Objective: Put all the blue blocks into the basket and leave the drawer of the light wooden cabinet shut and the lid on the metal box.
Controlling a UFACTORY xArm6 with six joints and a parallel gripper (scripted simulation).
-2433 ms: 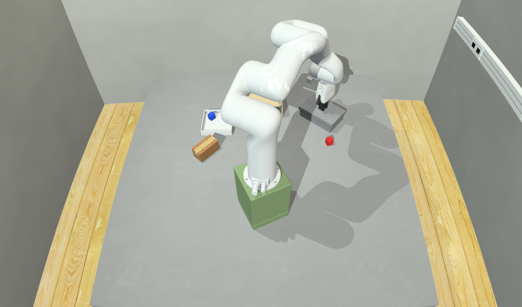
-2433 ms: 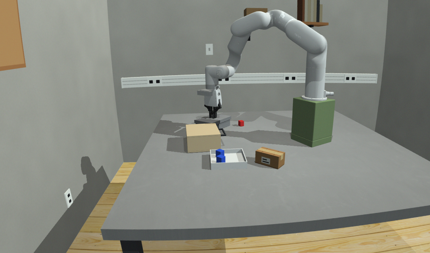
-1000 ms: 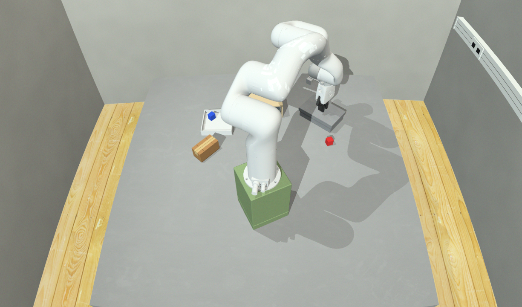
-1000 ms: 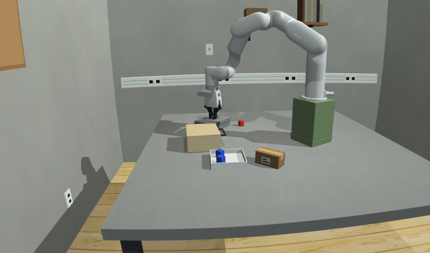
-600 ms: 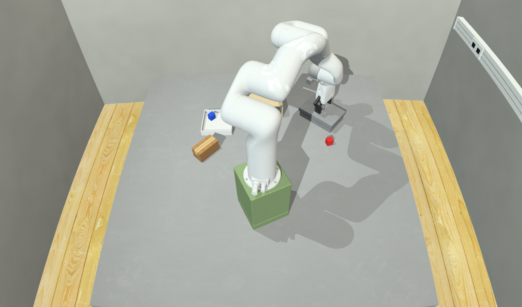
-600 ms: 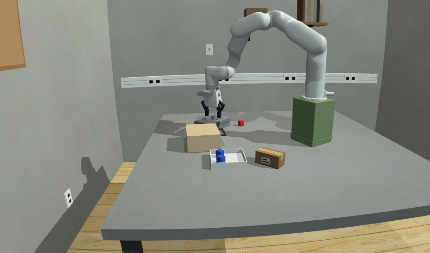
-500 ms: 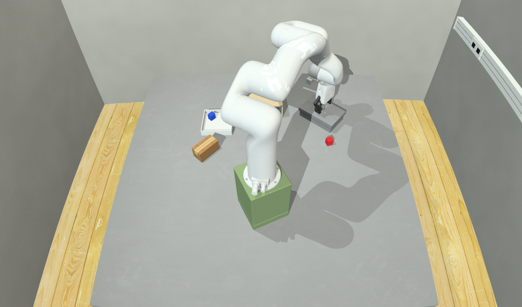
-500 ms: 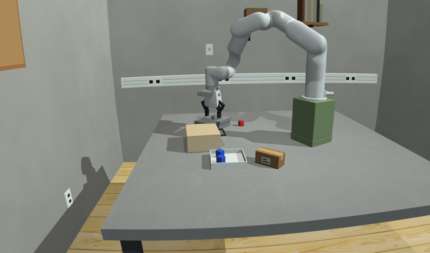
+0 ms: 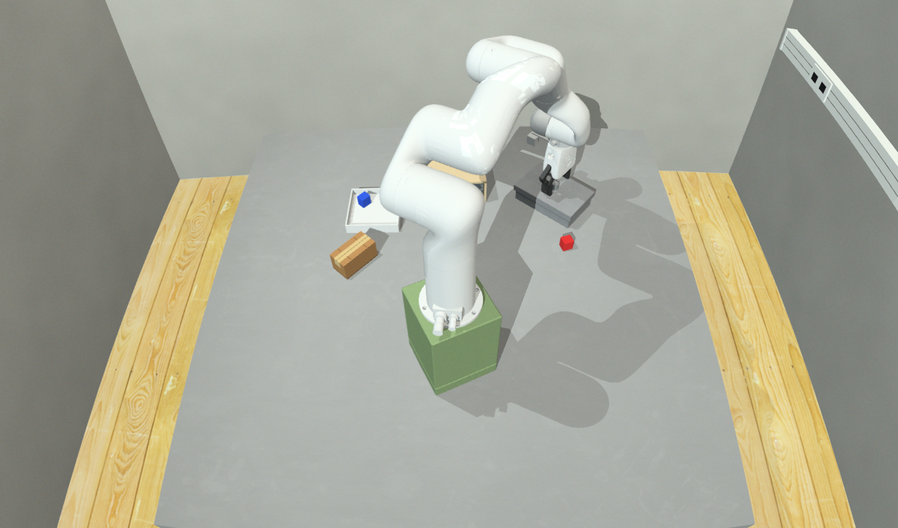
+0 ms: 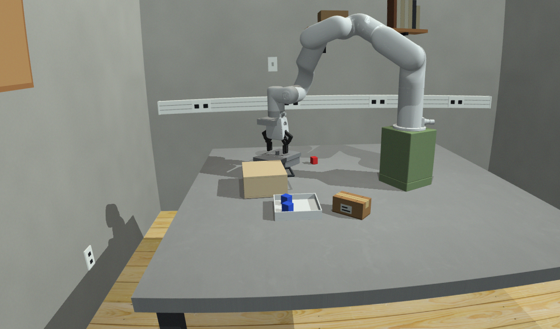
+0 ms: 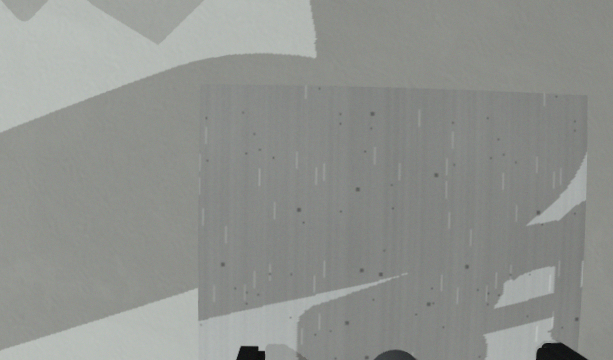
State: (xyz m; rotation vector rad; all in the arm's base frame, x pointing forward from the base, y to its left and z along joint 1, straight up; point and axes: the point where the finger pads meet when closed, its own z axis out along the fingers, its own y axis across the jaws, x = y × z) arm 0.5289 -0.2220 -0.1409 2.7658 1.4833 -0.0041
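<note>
My hand is 30 mm above the grey metal lid. The rest, counted from my hand: light wooden cabinet: 20 mm ahead, 300 mm to the left, 40 mm below; dark metal box: 50 mm below; red block: 170 mm behind, 40 mm to the right, 60 mm below.
</note>
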